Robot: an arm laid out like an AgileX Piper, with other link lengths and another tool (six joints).
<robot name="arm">
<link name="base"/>
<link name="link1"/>
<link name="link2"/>
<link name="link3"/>
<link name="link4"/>
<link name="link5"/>
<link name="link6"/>
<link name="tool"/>
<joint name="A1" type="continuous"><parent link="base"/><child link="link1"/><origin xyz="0 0 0.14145"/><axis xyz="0 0 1"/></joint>
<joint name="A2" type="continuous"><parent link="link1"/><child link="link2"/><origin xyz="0 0 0" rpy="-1.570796 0 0"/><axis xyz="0 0 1"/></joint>
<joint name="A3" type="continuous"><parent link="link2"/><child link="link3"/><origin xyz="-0.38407 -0.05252 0"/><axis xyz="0 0 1"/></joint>
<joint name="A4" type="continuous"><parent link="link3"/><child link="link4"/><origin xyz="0.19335 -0.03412 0" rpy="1.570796 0 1.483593"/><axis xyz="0 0 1"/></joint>
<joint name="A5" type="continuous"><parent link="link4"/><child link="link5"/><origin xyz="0 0 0" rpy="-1.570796 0 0"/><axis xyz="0 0 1"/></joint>
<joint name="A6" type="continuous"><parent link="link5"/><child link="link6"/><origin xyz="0 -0.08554 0" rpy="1.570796 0 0"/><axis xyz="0 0 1"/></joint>
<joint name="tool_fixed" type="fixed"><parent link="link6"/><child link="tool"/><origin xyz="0.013 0.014 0.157" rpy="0 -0.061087 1.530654"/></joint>
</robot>
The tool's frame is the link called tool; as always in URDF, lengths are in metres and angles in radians. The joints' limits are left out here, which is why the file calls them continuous.
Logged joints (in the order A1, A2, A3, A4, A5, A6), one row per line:
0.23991 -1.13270 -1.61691 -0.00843 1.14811 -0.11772
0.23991 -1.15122 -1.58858 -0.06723 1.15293 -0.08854
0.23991 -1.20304 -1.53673 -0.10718 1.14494 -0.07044
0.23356 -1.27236 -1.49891 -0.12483 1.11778 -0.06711
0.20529 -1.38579 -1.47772 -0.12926 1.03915 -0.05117
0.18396 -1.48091 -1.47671 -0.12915 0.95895 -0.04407
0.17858 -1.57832 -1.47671 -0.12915 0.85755 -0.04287
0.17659 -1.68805 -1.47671 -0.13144 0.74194 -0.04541
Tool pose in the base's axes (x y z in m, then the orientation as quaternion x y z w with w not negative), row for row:
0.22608 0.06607 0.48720 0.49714 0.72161 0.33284 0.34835
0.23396 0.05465 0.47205 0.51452 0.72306 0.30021 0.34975
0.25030 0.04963 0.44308 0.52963 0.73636 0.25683 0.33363
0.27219 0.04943 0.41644 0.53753 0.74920 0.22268 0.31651
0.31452 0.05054 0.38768 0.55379 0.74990 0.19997 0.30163
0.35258 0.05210 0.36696 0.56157 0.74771 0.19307 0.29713
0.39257 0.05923 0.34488 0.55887 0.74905 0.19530 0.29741
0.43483 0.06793 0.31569 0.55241 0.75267 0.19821 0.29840
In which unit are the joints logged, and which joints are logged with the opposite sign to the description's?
The joints are logged in radians. Opposite sign: A2.
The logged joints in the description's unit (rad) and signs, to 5 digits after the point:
0.23991 1.13270 -1.61691 -0.00843 1.14811 -0.11772
0.23991 1.15122 -1.58858 -0.06723 1.15293 -0.08854
0.23991 1.20304 -1.53673 -0.10718 1.14494 -0.07044
0.23356 1.27236 -1.49891 -0.12483 1.11778 -0.06711
0.20529 1.38579 -1.47772 -0.12926 1.03915 -0.05117
0.18396 1.48091 -1.47671 -0.12915 0.95895 -0.04407
0.17858 1.57832 -1.47671 -0.12915 0.85755 -0.04287
0.17659 1.68805 -1.47671 -0.13144 0.74194 -0.04541

